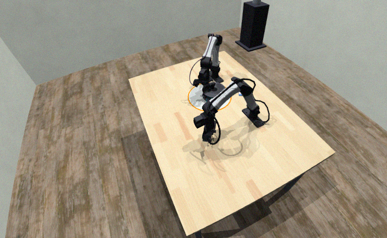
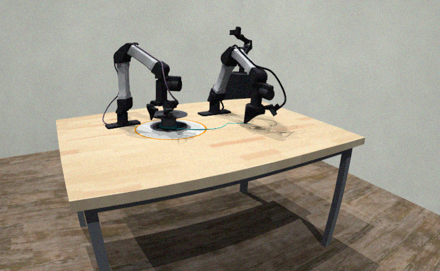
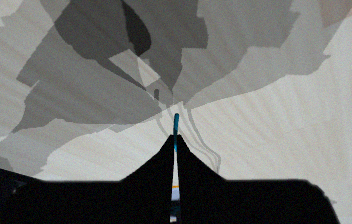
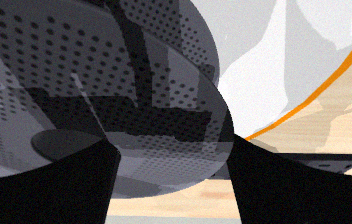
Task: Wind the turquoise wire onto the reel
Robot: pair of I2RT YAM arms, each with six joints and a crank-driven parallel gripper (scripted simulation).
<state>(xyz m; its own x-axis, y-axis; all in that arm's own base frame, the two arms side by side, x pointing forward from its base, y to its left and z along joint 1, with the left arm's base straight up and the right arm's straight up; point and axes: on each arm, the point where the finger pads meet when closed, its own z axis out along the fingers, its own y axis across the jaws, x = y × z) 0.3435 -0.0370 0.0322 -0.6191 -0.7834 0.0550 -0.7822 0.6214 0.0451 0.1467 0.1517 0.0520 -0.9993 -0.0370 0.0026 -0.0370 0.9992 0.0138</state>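
Note:
Now: right hand 60 mm to the right of the dark reel and 20 mm above it. Also, from my right hand: orange painted ring: 50 mm to the left, 50 mm below, 40 mm ahead; card: 250 mm behind, 170 mm to the left, 50 mm below.

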